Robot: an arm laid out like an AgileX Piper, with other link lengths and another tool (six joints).
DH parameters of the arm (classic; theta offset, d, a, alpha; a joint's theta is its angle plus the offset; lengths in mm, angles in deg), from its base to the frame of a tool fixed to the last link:
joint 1: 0 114.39 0 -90
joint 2: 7.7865 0 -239.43 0
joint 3: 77.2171 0 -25.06 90
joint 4: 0 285.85 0 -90
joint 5: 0 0 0 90
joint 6: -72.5 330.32 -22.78 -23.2
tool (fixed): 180 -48.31 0 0
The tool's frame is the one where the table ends.
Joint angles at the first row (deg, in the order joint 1, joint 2, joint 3, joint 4, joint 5, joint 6):
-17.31, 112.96, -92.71, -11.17, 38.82, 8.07
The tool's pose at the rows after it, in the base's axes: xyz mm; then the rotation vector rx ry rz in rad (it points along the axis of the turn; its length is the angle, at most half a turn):
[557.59 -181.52 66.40 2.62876 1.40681 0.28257]
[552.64 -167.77 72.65 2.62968 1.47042 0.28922]
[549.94 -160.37 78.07 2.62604 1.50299 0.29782]
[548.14 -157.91 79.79 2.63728 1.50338 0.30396]
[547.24 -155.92 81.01 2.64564 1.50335 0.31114]
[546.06 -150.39 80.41 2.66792 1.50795 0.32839]
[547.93 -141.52 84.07 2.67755 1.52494 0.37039]
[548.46 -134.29 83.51 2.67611 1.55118 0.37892]
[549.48 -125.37 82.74 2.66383 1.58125 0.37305]
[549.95 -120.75 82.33 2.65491 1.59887 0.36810]
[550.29 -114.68 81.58 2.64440 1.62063 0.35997]
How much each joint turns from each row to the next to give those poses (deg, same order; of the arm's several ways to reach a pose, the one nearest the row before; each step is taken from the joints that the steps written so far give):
0.00, -2.13, 0.00, 3.87, 2.44, -4.07
0.00, -1.45, 0.00, 3.56, 2.36, -4.00
0.00, -1.02, 0.11, 1.78, 1.18, -1.97
0.00, -0.38, 0.00, 0.58, 0.70, 0.00
0.00, -0.24, 0.00, 0.51, 0.41, 0.00
0.00, -0.13, 0.00, 1.47, 0.74, -0.19
0.00, -0.36, 0.00, 2.54, 0.24, -1.17
0.26, 0.00, 0.00, 1.19, 0.34, -1.04
0.84, 0.00, 0.00, 0.10, 0.25, -0.42
0.45, 0.00, 0.00, 0.00, 0.12, -0.32
0.62, 0.00, 0.00, -0.11, 0.21, -0.26

